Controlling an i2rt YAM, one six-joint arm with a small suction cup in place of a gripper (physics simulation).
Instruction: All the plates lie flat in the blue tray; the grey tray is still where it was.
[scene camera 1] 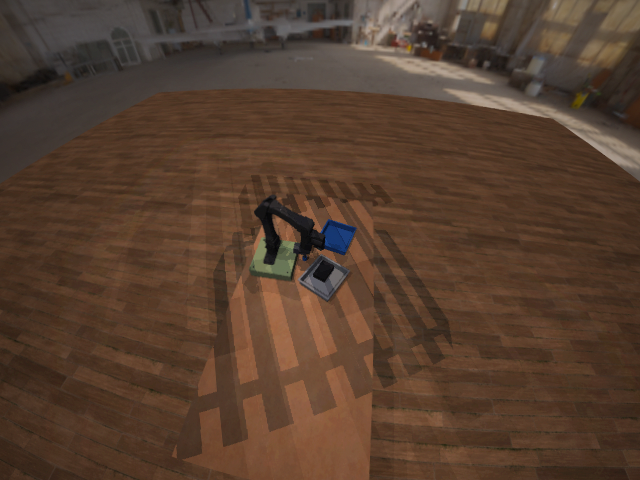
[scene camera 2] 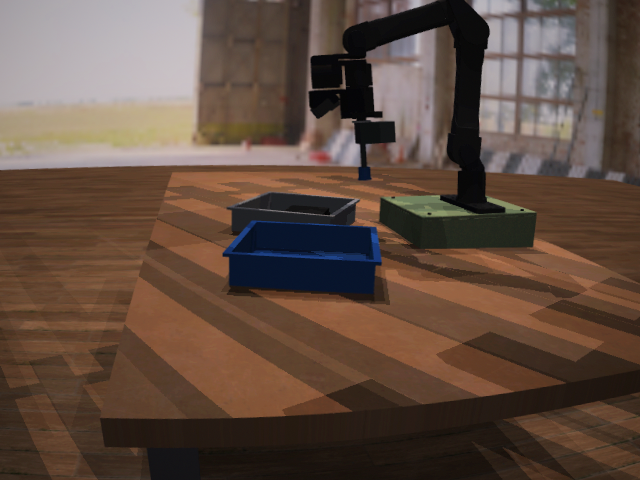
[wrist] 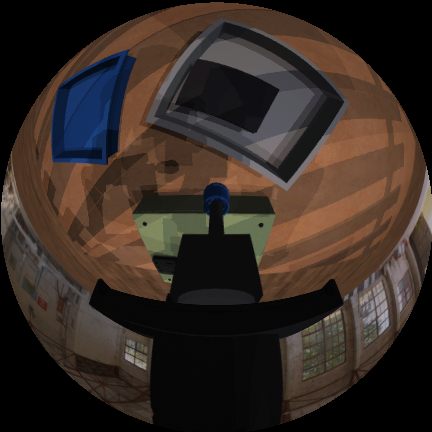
Observation:
My suction cup (scene camera 2: 364,173) holds nothing. The cup is 18 cm from the middle of a grey tray (scene camera 2: 270,206). The table carries a blue tray (scene camera 2: 282,255).
The blue tray shows as well in scene camera 1 (scene camera 1: 338,236) and in the wrist view (wrist: 85,119). The grey tray also shows in scene camera 1 (scene camera 1: 325,290) and in the wrist view (wrist: 308,105). My suction cup also shows in the wrist view (wrist: 215,189).

